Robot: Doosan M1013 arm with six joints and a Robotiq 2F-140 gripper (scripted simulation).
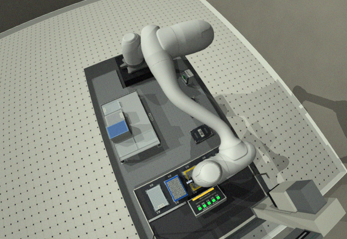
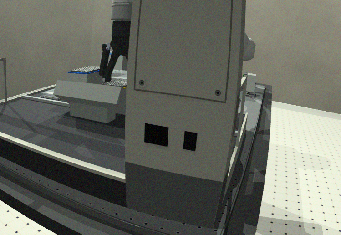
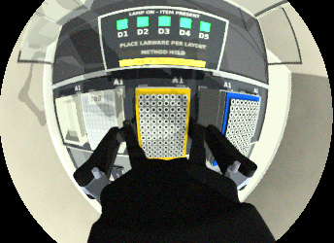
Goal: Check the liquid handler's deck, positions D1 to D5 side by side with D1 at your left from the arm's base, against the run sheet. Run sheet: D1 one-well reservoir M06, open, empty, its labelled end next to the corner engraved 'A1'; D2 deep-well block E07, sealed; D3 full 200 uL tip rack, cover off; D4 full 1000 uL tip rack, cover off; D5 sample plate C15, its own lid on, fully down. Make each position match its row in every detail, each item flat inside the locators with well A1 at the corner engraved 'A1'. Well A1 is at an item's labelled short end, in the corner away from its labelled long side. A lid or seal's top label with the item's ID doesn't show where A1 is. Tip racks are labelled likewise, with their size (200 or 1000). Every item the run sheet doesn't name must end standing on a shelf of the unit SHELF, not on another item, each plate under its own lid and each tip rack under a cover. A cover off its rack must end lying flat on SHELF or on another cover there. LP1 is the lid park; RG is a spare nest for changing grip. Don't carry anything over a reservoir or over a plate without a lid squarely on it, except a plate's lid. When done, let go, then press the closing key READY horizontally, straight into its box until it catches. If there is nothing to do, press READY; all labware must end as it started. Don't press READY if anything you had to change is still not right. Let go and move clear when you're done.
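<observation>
My hand is 1 cm to the right of the yellow-rimmed tip rack, 1 cm below it and 1 cm short of it. From my hand the other things lie so: flat lid 25 cm to the right, 2 cm below; sealed deep-well block 12 cm to the left, 1 cm below; blue-rimmed tip rack 12 cm to the right, 3 cm above, 1 cm ahead.
</observation>
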